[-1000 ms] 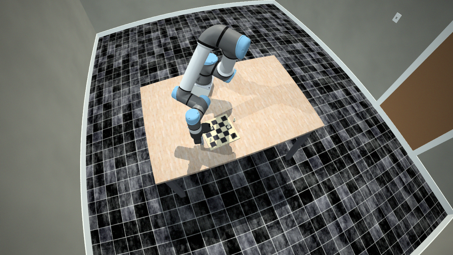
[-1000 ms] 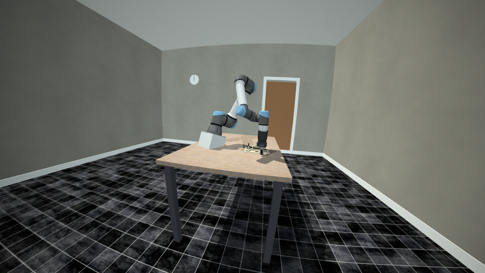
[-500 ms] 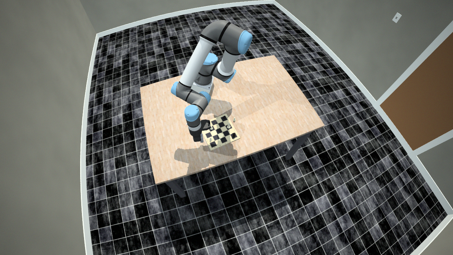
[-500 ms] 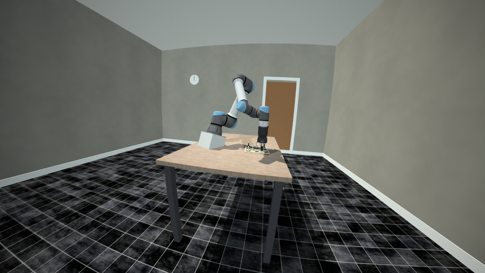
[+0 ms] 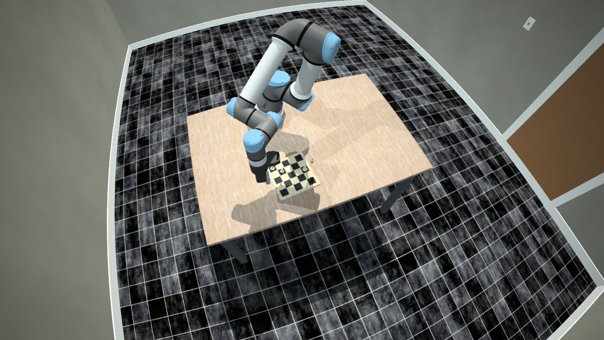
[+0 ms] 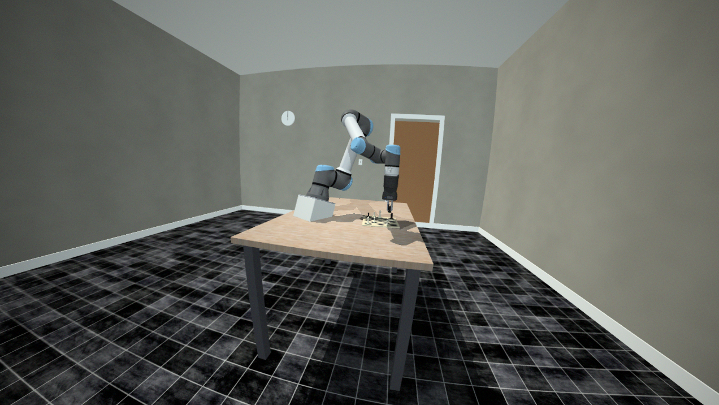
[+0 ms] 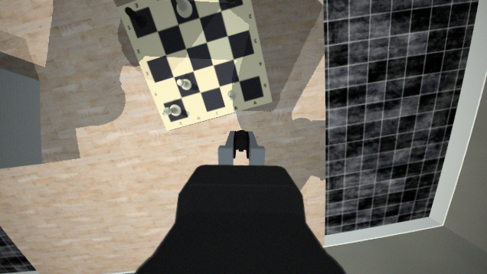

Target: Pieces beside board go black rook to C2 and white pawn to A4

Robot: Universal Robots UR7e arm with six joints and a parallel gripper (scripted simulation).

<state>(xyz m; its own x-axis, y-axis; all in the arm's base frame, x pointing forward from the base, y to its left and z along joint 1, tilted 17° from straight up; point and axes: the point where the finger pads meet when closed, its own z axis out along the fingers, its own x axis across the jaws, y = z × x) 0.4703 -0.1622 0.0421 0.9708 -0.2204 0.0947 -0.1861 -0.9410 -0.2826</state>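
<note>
Right now my hand is 13 cm to the right of the chessboard, 12 cm above it and 5 cm past it. The rest, counted from my hand: black rook: 1 cm below.
</note>
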